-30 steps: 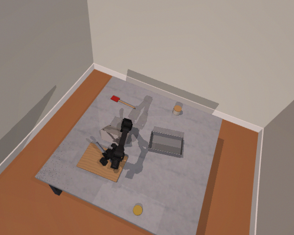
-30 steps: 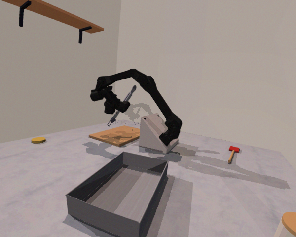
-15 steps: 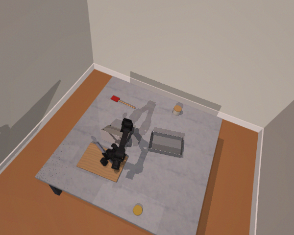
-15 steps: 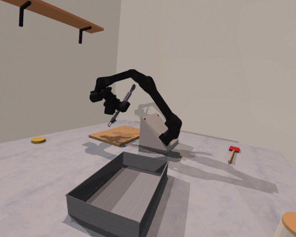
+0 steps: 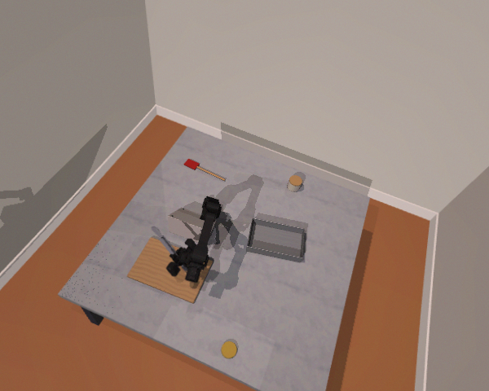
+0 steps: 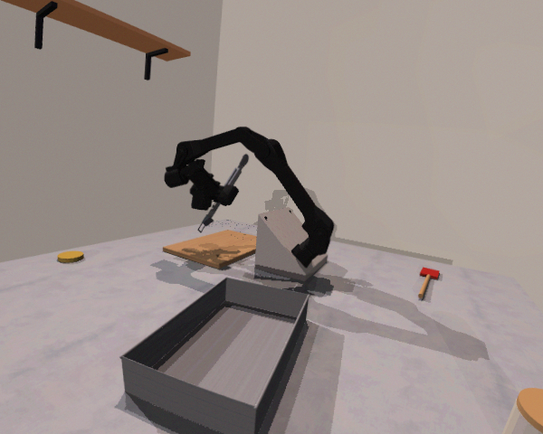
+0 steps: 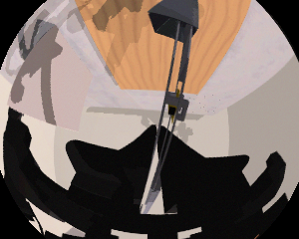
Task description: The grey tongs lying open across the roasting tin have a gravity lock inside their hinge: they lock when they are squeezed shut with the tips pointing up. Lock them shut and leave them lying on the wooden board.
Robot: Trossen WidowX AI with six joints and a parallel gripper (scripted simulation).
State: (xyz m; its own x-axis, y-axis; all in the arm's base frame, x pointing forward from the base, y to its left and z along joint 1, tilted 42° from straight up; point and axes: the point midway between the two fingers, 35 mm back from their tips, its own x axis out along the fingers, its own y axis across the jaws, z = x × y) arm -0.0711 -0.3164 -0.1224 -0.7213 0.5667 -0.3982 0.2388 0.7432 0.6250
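Right now the wooden board is 15 cm below my gripper tip. Also, from my gripper tip: yellow disc: 39 cm ahead, 30 cm to the right, 15 cm below; then cork-lidded jar: 75 cm to the left, 53 cm ahead, 12 cm below; then roasting tin: 49 cm ahead, 32 cm to the left, 13 cm below.
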